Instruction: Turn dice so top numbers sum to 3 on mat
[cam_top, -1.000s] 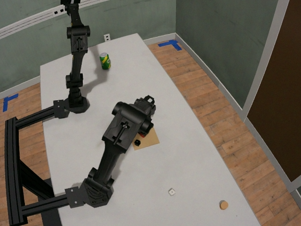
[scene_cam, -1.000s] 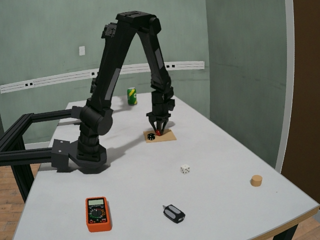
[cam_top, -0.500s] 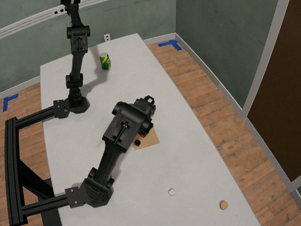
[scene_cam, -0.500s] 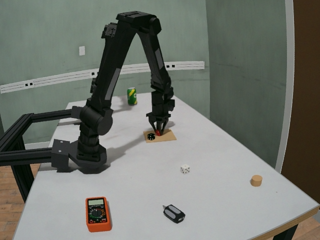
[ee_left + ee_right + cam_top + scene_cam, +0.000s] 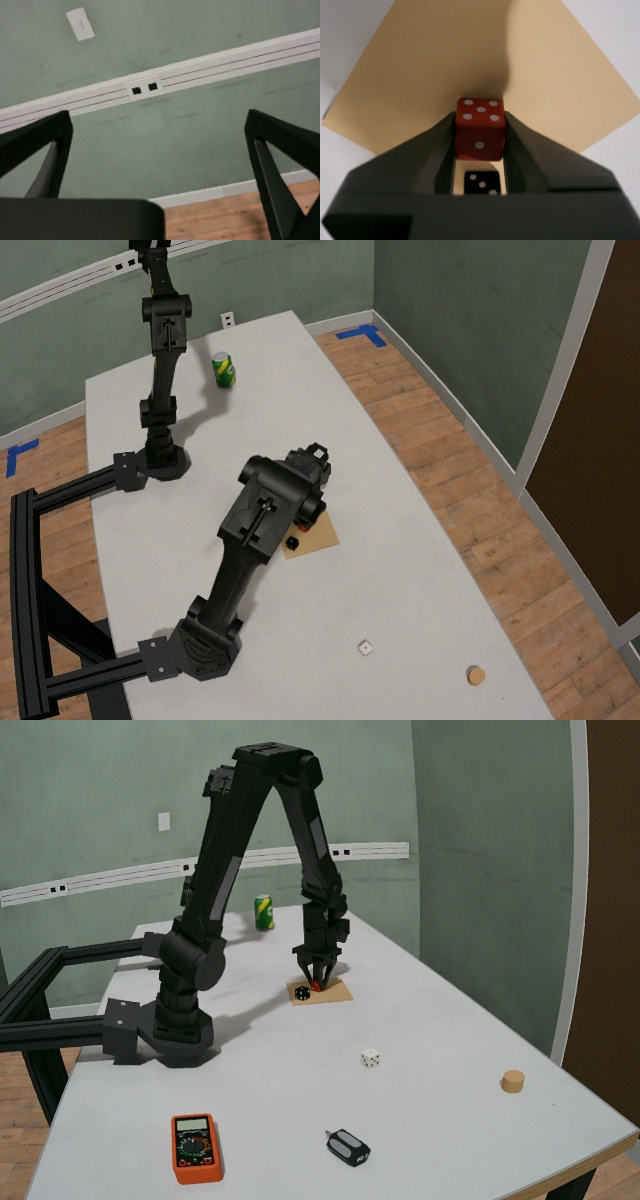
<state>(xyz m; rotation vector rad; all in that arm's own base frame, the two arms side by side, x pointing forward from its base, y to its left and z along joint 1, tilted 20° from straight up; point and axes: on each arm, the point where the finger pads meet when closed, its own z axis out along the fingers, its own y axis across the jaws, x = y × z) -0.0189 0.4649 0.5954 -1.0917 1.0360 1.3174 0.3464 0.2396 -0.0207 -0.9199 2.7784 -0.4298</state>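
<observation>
Now: the red die right at my right hand. Round my right hand: black device (60 cm to the right, 9 cm behind); tan mat (2 cm below); cork cylinder (54 cm to the right, 22 cm ahead, 1 cm below).
</observation>
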